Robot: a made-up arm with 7 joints.
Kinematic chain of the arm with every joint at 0, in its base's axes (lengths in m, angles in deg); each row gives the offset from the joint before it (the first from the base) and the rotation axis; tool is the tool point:
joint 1: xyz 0 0 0 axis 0 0.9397 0.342
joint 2: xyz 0 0 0 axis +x
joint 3: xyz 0 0 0 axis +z
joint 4: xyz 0.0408 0 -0.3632 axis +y
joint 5: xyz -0.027 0 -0.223 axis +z
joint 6: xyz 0 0 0 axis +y
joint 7: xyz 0 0 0 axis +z
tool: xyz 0 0 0
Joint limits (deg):
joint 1: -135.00..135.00
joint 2: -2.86..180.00
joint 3: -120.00..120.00
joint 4: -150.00..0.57
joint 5: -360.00..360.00
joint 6: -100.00..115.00
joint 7: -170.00..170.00
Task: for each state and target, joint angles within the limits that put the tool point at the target. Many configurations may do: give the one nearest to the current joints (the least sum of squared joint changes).
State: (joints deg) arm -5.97 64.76 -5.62 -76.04 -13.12 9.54 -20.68
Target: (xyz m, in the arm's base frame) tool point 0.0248 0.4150 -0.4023
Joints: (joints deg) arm 14.01 49.75 -10.67 -36.75 -13.12 9.54 -20.68
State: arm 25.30 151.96 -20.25 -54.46 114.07 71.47 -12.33
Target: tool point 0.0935 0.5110 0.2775
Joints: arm 9.42 125.08 -34.09 -20.70 114.07 71.47 -12.33
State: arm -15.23 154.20 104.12 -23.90 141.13 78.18 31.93
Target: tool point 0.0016 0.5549 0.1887
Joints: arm -18.36 107.64 101.48 0.44 141.13 78.18 31.93
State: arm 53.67 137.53 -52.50 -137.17 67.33 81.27 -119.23
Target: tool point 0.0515 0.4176 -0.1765
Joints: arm 30.09 99.25 -41.29 -94.85 67.33 81.27 -119.23
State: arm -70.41 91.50 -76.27 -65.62 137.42 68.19 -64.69
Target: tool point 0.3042 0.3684 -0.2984
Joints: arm -36.50 65.56 -89.16 -49.06 137.42 68.19 -64.69
